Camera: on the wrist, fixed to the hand. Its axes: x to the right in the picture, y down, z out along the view.
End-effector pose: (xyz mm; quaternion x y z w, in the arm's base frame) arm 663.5 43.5 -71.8 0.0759 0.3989 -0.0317 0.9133
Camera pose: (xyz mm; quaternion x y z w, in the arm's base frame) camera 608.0 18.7 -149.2 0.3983 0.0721 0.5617 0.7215
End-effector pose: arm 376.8 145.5 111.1 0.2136 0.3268 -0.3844 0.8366
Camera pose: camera 321.3 165.1 32.2 0.3799 -0.0897 0.2449 0.8875
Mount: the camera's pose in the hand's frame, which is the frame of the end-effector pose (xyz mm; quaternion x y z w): 19.0 -39.8 -88.0 0.0827 -0.1667 0.6893 0.7002
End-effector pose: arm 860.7 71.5 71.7 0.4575 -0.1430 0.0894 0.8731
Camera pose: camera 904.8 122.0 -0.3 0.3089 -0.5536 0.6000 0.4880
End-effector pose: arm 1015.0 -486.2 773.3 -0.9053 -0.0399 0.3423 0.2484
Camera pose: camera 1089.7 -484.0 837.4 -0.5838 0.5830 0.5651 0.0062
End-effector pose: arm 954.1 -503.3 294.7 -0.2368 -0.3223 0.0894 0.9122
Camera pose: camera 1024.7 -564.9 264.7 -0.2976 -0.2071 0.7575 0.5429
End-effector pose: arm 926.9 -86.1 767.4 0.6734 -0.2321 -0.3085 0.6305
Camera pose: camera 999.5 -33.4 726.9 0.3122 -0.7573 0.1255 0.5597
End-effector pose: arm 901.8 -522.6 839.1 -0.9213 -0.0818 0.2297 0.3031
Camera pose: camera 959.7 -531.0 918.3 -0.6381 0.5462 0.5301 0.1164
